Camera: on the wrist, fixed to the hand. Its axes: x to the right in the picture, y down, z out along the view.
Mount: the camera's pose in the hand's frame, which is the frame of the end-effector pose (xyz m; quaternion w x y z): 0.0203 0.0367 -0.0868 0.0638 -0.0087 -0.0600 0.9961
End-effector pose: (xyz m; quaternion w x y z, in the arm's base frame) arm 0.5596 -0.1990 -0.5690 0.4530 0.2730 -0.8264 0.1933
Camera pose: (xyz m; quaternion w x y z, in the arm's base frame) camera 0.5835 -0.1269 -0.5096 0.2109 0.7981 0.3535 -0.4400
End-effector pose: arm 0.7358 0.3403 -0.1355 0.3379 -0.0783 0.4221 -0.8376
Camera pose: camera 0.7026 0.3690 -0.2213 0.8805 0.3623 0.0919 0.2915
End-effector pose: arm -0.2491 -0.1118 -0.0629 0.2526 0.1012 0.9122 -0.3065
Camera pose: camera -0.2885 -0.0292 -0.0327 0.3770 0.8945 -0.0551 0.2339
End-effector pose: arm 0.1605 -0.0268 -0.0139 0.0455 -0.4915 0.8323 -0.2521
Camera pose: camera 0.0928 0.0030 0.0480 0.2997 0.7822 0.5422 0.0660
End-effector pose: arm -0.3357 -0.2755 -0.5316 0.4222 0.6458 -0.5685 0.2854
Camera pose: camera -0.3580 -0.2099 -0.4646 0.2859 0.5117 0.7074 -0.3951
